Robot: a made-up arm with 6 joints. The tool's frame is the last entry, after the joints.
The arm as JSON. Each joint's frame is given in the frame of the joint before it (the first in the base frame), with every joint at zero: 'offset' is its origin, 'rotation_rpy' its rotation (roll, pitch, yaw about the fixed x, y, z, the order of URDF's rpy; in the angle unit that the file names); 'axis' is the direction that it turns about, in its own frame. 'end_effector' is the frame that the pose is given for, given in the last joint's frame.
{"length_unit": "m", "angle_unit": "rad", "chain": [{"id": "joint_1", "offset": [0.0, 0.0, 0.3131], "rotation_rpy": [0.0, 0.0, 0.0], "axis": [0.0, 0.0, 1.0]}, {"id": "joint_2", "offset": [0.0, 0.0, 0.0], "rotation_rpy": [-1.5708, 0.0, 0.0], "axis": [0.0, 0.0, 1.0]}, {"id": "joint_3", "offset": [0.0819, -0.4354, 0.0], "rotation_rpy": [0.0, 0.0, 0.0], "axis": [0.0, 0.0, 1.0]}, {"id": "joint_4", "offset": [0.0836, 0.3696, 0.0], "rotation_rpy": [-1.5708, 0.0, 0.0], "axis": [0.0, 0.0, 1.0]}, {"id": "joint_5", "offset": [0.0, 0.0, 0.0], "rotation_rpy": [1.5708, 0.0, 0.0], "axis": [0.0, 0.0, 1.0]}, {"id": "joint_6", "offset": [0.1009, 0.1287, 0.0], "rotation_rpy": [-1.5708, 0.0, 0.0], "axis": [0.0, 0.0, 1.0]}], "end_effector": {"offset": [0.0, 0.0, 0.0], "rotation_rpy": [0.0, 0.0, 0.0]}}
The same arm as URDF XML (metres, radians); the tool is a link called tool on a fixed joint. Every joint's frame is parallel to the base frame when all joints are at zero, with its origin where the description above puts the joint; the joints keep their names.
<robot name="arm">
<link name="base_link"/>
<link name="link1"/>
<link name="link2"/>
<link name="link3"/>
<link name="link4"/>
<link name="link5"/>
<link name="link6"/>
<link name="tool"/>
<joint name="joint_1" type="continuous"><parent link="base_link"/><child link="link1"/><origin xyz="0 0 0.3131" rpy="0 0 0"/><axis xyz="0 0 1"/></joint>
<joint name="joint_2" type="continuous"><parent link="link1"/><child link="link2"/><origin xyz="0 0 0" rpy="0 0 0"/><axis xyz="0 1 0"/></joint>
<joint name="joint_3" type="continuous"><parent link="link2"/><child link="link3"/><origin xyz="0.0819 0 0.4354" rpy="0 0 0"/><axis xyz="0 1 0"/></joint>
<joint name="joint_4" type="continuous"><parent link="link3"/><child link="link4"/><origin xyz="0.0836 0 -0.3696" rpy="0 0 0"/><axis xyz="0 0 -1"/></joint>
<joint name="joint_5" type="continuous"><parent link="link4"/><child link="link5"/><origin xyz="0 0 0" rpy="0 0 0"/><axis xyz="0 1 0"/></joint>
<joint name="joint_6" type="continuous"><parent link="link5"/><child link="link6"/><origin xyz="0.1009 0 -0.1287" rpy="0 0 0"/><axis xyz="0 0 -1"/></joint>
<joint name="tool_fixed" type="fixed"><parent link="link6"/><child link="tool"/><origin xyz="0 0 0" rpy="3.1416 0 0"/></joint>
</robot>

